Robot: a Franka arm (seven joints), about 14 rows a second.
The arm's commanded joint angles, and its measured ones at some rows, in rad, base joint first. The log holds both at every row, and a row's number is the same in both.
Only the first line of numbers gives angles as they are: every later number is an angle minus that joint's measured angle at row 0.
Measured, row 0: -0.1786, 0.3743, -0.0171, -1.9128, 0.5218, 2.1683, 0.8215
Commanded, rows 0 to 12: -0.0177, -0.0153, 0.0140, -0.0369, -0.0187, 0.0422, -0.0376; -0.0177, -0.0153, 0.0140, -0.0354, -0.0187, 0.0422, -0.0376; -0.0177, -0.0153, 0.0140, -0.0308, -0.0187, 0.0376, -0.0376; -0.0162, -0.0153, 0.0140, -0.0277, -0.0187, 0.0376, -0.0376; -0.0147, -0.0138, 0.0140, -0.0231, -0.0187, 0.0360, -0.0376; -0.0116, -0.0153, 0.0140, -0.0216, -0.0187, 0.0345, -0.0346; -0.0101, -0.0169, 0.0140, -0.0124, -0.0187, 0.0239, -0.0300; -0.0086, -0.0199, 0.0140, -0.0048, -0.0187, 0.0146, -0.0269; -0.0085, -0.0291, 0.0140, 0.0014, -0.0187, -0.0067, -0.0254; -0.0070, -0.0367, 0.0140, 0.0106, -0.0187, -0.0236, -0.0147; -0.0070, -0.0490, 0.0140, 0.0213, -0.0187, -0.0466, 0.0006; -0.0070, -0.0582, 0.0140, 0.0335, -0.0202, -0.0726, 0.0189; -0.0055, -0.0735, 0.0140, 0.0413, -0.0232, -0.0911, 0.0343
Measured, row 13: 0.0020, -0.0366, 0.0071, 0.0272, -0.0001, -0.0451, -0.0027
